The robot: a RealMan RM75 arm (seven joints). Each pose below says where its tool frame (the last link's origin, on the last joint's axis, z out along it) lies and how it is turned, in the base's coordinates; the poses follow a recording.
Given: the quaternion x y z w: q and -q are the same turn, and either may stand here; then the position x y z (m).
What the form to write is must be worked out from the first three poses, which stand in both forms.
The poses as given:
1: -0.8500 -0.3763 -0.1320 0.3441 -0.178 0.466 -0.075
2: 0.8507 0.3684 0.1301 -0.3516 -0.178 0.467 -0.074
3: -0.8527 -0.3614 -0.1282 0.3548 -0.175 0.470 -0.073
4: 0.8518 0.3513 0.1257 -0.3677 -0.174 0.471 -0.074
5: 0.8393 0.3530 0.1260 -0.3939 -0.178 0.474 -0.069
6: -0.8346 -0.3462 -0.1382 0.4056 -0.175 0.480 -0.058
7: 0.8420 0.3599 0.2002 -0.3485 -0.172 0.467 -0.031
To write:
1: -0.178 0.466 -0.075 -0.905 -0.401 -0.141 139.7
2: -0.178 0.467 -0.074 -0.909 -0.394 -0.139 138.8
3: -0.175 0.470 -0.073 -0.912 -0.387 -0.137 138.4
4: -0.174 0.471 -0.074 -0.916 -0.378 -0.135 136.9
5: -0.178 0.474 -0.069 -0.913 -0.384 -0.137 133.6
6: -0.175 0.480 -0.058 -0.913 -0.379 -0.151 132.1
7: -0.172 0.467 -0.031 -0.898 -0.384 -0.214 139.2
